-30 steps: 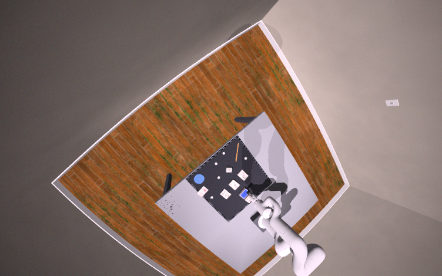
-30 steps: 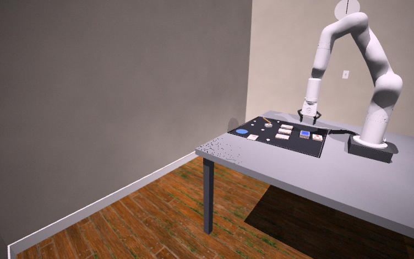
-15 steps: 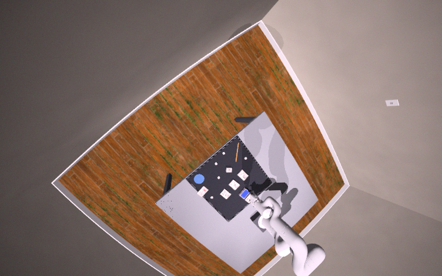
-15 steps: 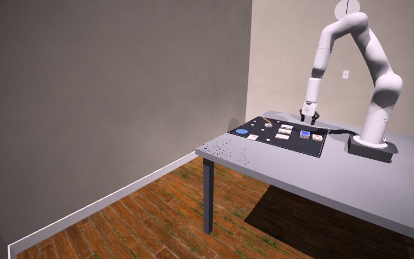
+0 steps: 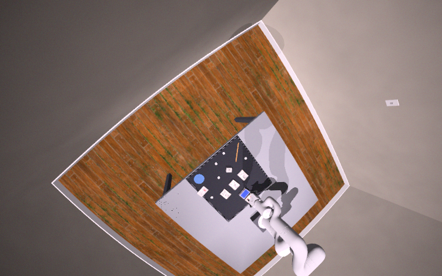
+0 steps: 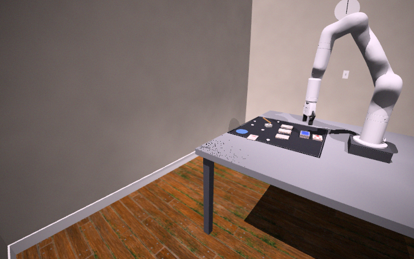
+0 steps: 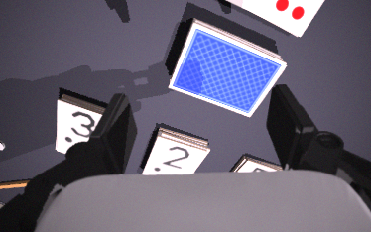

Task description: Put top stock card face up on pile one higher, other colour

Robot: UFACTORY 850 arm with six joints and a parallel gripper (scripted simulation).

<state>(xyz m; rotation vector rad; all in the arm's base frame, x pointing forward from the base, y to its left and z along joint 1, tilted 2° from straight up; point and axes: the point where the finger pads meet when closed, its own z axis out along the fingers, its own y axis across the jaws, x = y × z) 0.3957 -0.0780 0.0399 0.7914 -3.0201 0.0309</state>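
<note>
Now: the red 4 card 30 mm to the left of my hand and 80 mm below it. Round my hand: black card cloth (180 mm ahead, 20 mm to the left, 120 mm below); red 4 (90 mm behind, 30 mm to the left, 90 mm below); black 2 (150 mm ahead, 30 mm to the left, 90 mm below).
</note>
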